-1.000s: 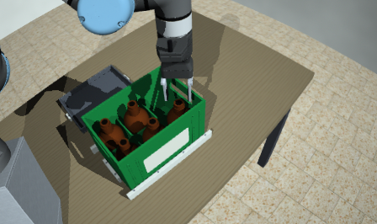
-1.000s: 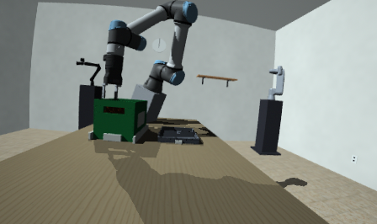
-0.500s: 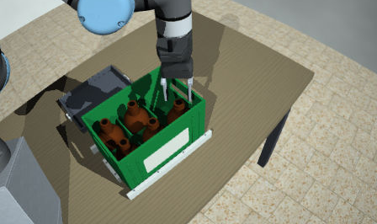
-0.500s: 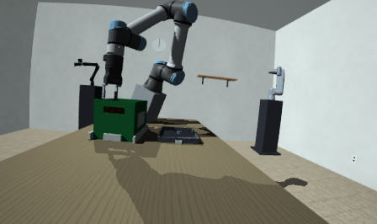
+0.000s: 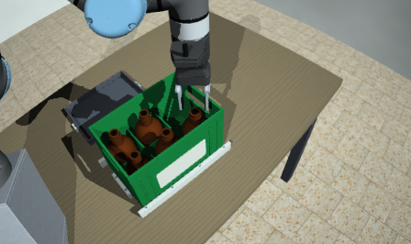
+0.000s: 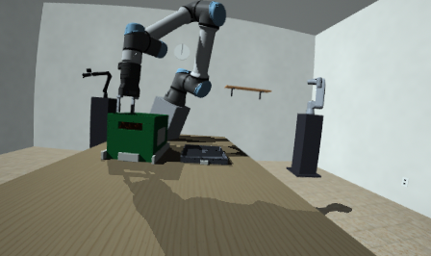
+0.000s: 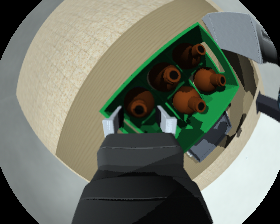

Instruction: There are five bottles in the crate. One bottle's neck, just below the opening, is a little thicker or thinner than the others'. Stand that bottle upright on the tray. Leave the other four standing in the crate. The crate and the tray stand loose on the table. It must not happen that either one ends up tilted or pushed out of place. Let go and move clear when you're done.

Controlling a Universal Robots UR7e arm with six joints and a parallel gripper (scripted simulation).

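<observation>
Now: the crate 90 mm behind my hand, 40 mm to the left of it and 110 mm below it. Round my hand: dark grey tray (130 mm behind, 320 mm to the left, 190 mm below).
</observation>
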